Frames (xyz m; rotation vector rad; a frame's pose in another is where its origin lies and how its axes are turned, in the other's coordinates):
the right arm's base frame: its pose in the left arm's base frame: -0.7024 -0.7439 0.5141 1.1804 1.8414 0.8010
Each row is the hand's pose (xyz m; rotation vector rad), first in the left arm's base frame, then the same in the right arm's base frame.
Working: the left arm's base frame: its pose in the right arm's base frame: 0.6538 0.1476 0.9284 -1.1804 -1.8414 -0.8010

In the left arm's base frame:
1: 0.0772 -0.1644 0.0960 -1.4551 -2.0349 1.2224
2: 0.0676 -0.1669 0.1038 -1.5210 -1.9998 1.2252
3: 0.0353 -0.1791 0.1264 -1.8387 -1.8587 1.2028
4: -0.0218 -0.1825 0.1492 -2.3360 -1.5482 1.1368
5: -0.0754 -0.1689 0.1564 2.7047 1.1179 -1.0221
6: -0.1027 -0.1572 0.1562 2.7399 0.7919 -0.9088
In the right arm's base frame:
1: 0.4551 0.1996 0.9335 1.9531 0.1171 -0.1792
2: 0.4530 0.2010 0.9212 1.9545 0.0784 -0.1297
3: 0.4436 0.2014 0.8810 1.9064 -0.1043 0.0930
4: 0.4486 0.1947 0.8200 1.7840 -0.4048 0.4481
5: 0.4729 0.1828 0.7712 1.6140 -0.7076 0.7712
6: 0.4907 0.1752 0.7486 1.4896 -0.8967 0.9398

